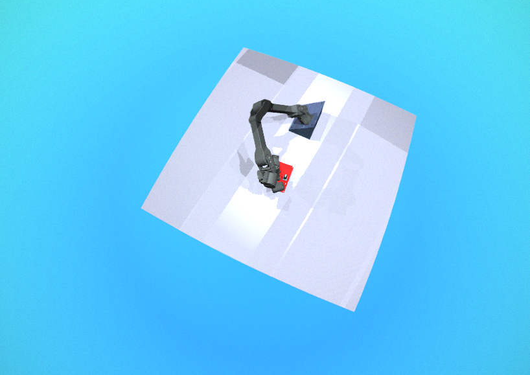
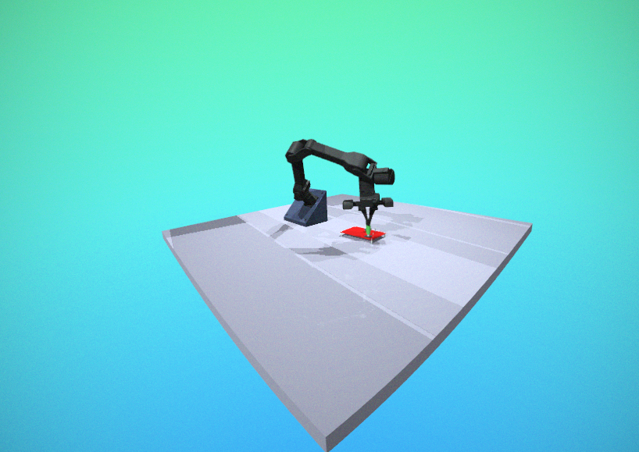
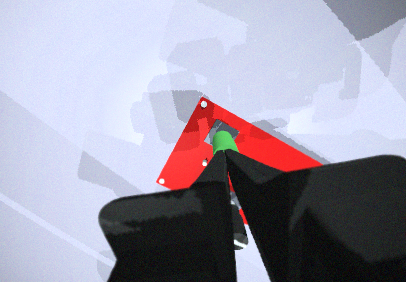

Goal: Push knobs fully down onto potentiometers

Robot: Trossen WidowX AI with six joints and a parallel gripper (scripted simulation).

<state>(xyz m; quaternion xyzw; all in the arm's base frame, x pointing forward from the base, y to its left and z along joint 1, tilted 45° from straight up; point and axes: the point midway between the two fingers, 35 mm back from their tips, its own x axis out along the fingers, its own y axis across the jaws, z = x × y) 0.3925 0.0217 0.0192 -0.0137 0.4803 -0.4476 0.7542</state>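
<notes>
Right now my gripper tip is 20 mm above the green knob. Also, from my gripper tip: potentiometer (50 mm behind, 50 mm to the left, 20 mm below).
</notes>
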